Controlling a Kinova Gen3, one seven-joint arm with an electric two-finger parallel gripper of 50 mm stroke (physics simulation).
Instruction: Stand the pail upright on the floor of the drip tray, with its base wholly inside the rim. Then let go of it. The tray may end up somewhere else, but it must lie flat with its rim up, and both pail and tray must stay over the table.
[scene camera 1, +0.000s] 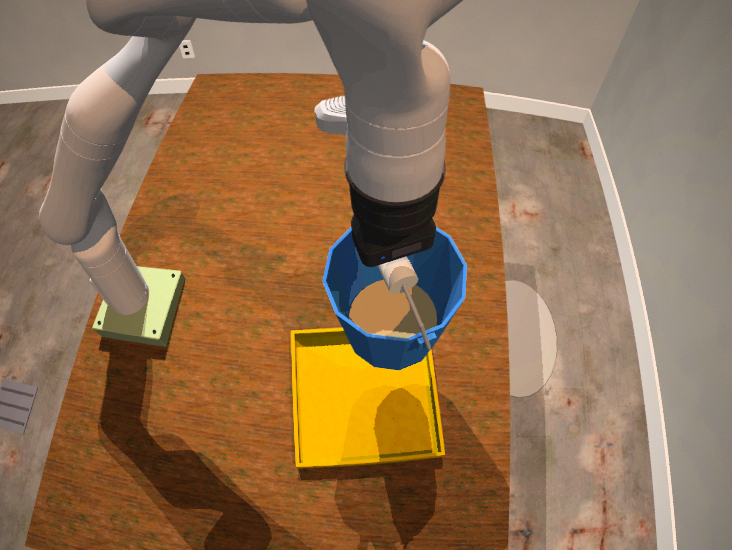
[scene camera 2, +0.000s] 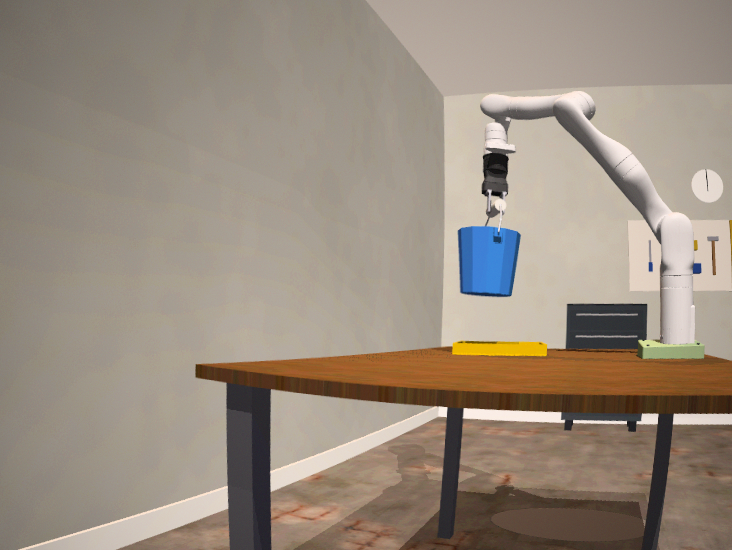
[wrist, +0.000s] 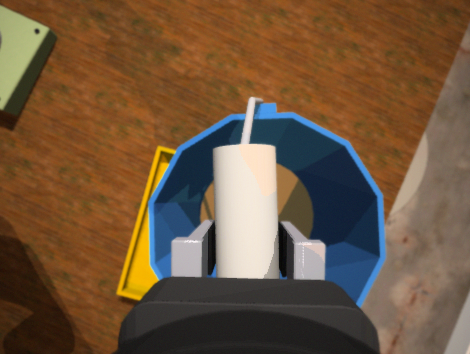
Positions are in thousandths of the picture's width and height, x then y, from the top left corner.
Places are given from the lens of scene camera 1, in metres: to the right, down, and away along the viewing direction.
my gripper (scene camera 1: 525, 457): 0.02, -0.03, 0.53
yellow drip tray (scene camera 1: 473, 750): -0.04, 0.25, 0.82
